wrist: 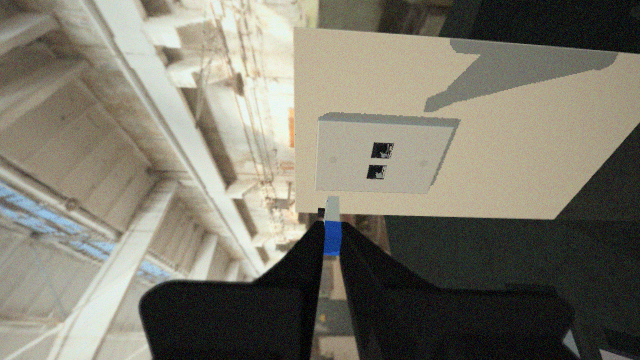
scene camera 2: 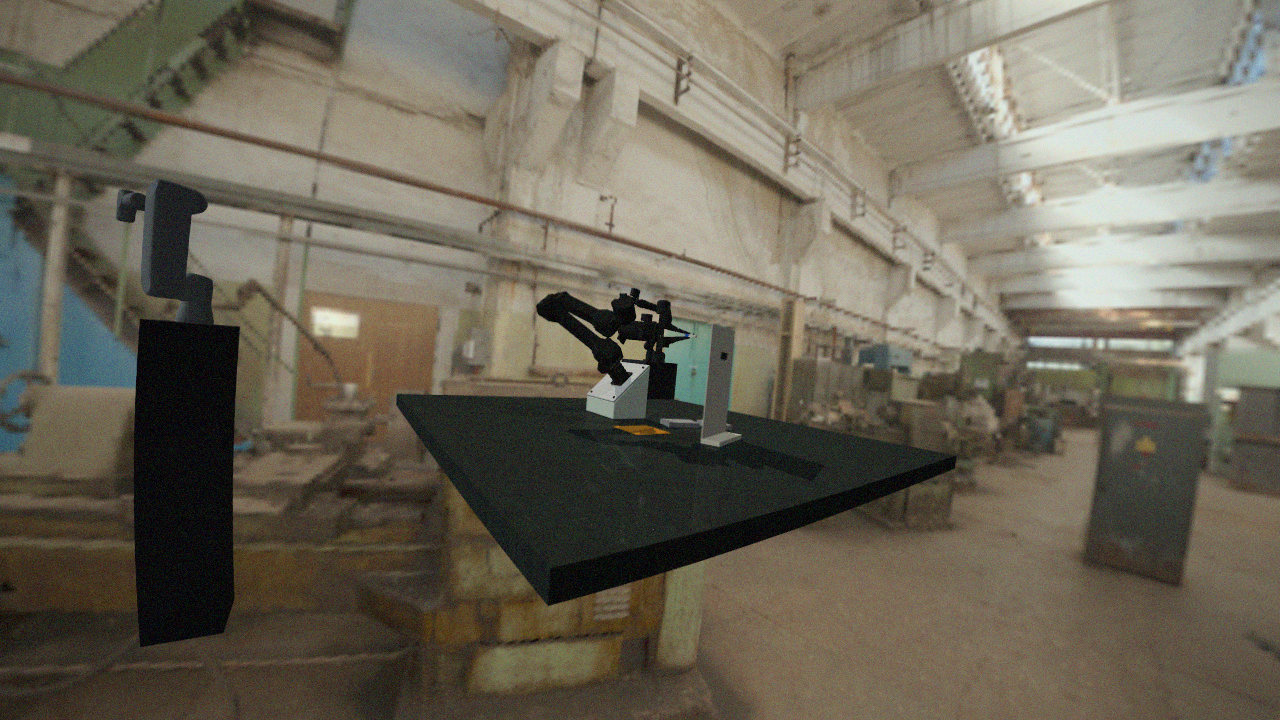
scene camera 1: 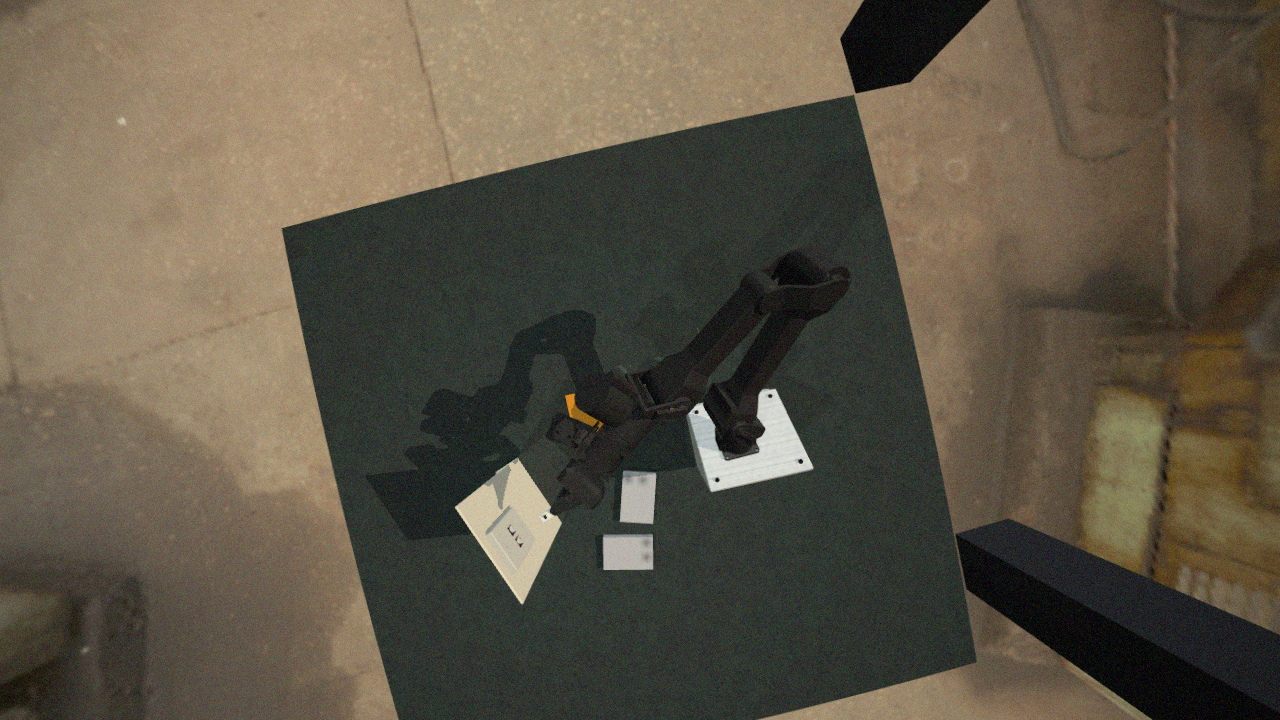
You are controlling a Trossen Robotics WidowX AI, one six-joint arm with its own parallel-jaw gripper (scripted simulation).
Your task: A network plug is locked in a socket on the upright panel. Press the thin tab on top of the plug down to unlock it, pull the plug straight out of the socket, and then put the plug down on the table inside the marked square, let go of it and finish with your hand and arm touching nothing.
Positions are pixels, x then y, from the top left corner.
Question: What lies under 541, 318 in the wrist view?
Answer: My gripper.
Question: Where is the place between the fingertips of my gripper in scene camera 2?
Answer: At 689, 335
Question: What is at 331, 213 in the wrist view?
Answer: A network plug.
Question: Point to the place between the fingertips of my gripper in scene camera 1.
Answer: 552, 512
